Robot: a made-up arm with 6 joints. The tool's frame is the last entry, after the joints.
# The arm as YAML. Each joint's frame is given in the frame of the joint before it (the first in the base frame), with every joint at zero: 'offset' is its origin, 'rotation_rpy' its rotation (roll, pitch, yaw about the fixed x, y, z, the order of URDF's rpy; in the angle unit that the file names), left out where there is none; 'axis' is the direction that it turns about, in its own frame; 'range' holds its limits. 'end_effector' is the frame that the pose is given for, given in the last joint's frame.
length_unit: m
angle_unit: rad
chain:
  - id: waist
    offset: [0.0, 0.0, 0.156]
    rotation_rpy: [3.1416, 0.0, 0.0]
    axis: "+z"
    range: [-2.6, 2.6]
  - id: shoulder
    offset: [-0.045, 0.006, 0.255]
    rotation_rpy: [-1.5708, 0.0, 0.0]
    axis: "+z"
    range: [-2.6, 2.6]
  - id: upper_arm
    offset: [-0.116, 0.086, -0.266]
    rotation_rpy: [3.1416, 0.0, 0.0]
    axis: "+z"
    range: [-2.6, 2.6]
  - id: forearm
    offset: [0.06, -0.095, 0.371]
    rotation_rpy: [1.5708, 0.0, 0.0]
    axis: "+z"
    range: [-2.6, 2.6]
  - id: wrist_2
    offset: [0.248, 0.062, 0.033]
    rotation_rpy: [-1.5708, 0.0, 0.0]
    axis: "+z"
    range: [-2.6, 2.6]
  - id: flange
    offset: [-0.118, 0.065, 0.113]
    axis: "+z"
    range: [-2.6, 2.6]
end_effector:
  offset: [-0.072, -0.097, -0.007]
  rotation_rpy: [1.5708, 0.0, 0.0]
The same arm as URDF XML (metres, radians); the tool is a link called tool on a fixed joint. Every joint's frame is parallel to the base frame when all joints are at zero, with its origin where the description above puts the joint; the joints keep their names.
<robot name="arm">
  <joint name="tool_fixed" type="fixed">
    <parent link="link6"/>
    <child link="tool"/>
    <origin xyz="-0.072 -0.007 0.097" rpy="0 0 0"/>
  </joint>
  <joint name="flange" type="revolute">
    <parent link="link5"/>
    <child link="link6"/>
    <origin xyz="-0.118 0.113 -0.065"/>
    <axis xyz="0 1 0"/>
    <limit lower="-2.6" upper="2.6"/>
  </joint>
  <joint name="wrist_2" type="revolute">
    <parent link="link4"/>
    <child link="link5"/>
    <origin xyz="0.248 0.062 0.033"/>
    <axis xyz="0 1 0"/>
    <limit lower="-2.6" upper="2.6"/>
  </joint>
  <joint name="forearm" type="revolute">
    <parent link="link3"/>
    <child link="link4"/>
    <origin xyz="0.06 0.371 0.095"/>
    <axis xyz="0 0 1"/>
    <limit lower="-2.6" upper="2.6"/>
  </joint>
  <joint name="upper_arm" type="revolute">
    <parent link="link2"/>
    <child link="link3"/>
    <origin xyz="-0.116 0.266 0.086"/>
    <axis xyz="0 1 0"/>
    <limit lower="-2.6" upper="2.6"/>
  </joint>
  <joint name="shoulder" type="revolute">
    <parent link="link1"/>
    <child link="link2"/>
    <origin xyz="-0.045 -0.006 -0.255"/>
    <axis xyz="0 -1 0"/>
    <limit lower="-2.6" upper="2.6"/>
  </joint>
  <joint name="waist" type="revolute">
    <parent link="base"/>
    <child link="link1"/>
    <origin xyz="0 0 0.156"/>
    <axis xyz="0 0 -1"/>
    <limit lower="-2.6" upper="2.6"/>
  </joint>
  <link name="base"/>
  <link name="link1"/>
  <link name="link2"/>
  <link name="link3"/>
  <link name="link4"/>
  <link name="link5"/>
  <link name="link6"/>
  <link name="tool"/>
</robot>

